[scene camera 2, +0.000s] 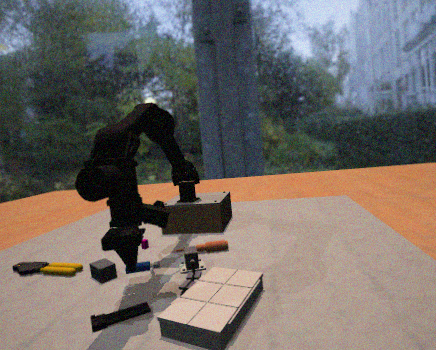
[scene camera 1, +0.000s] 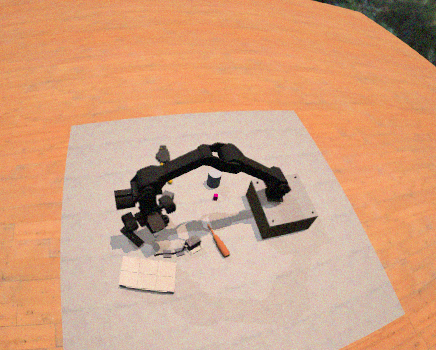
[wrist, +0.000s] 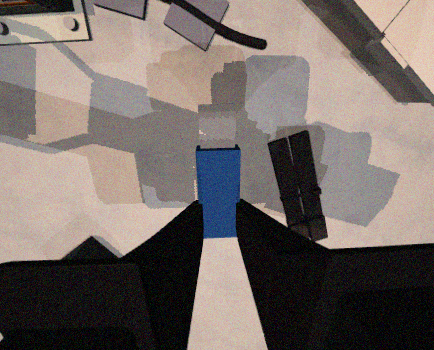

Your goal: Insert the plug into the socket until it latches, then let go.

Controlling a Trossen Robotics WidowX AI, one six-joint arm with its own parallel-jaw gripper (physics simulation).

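Places are measured from the arm's base along level axes (x down, y right, z back), in metres.
Pixels of known places: gripper, fingertip midpoint: point(scene camera 2: 133, 269) point(wrist: 218, 207); arm's base, link origin: point(scene camera 2: 188, 200) point(scene camera 1: 274, 195).
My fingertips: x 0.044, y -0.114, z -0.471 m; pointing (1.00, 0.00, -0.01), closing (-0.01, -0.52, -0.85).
Ahead of a thing's pixels: the offset from my fingertips to its top centre. "*": to the spot under its first point.
The plug, a blue block @(dx -0.008, dy -0.016, dz +0.010 m) point(scene camera 2: 142, 267) point(wrist: 218, 180) with a pale metal tip, is held between the fingertips of my gripper point(scene camera 2: 131, 266) point(wrist: 218, 207). My gripper is shut on it. The tip points away from the fingers, up the wrist view and rightward in scene camera 2. The arm hides the plug in scene camera 1. The socket @(dx +0.015, dy -0.049, dz +0.153 m) point(scene camera 1: 193, 243) point(scene camera 2: 191, 260) is a dark block on a pale plate with screws. Part of its plate shows at the wrist view's top left. Plug and socket are apart.
A black cable over small blocks @(dx +0.055, dy -0.084, dz +0.063 m) point(wrist: 195, 22) lies near the socket. A tiled box @(dx +0.025, dy -0.178, dz -0.006 m) point(scene camera 1: 147, 274) point(scene camera 2: 215, 297) stands beyond it. A black strip @(dx +0.045, dy -0.019, dz -0.071 m) point(scene camera 2: 120, 316) point(wrist: 300, 185), a grey cube @(dx +0.025, dy +0.146, dz +0.059 m) point(scene camera 2: 103, 270), pliers @(* dx +0.042, dy +0.263, dz +0.037 m) point(scene camera 2: 62, 269), a screwdriver @(dx +0.033, dy -0.030, dz +0.248 m) point(scene camera 1: 220, 245) and a pink cube @(dx +0.035, dy +0.167, dz +0.258 m) point(scene camera 1: 215, 196) lie around.
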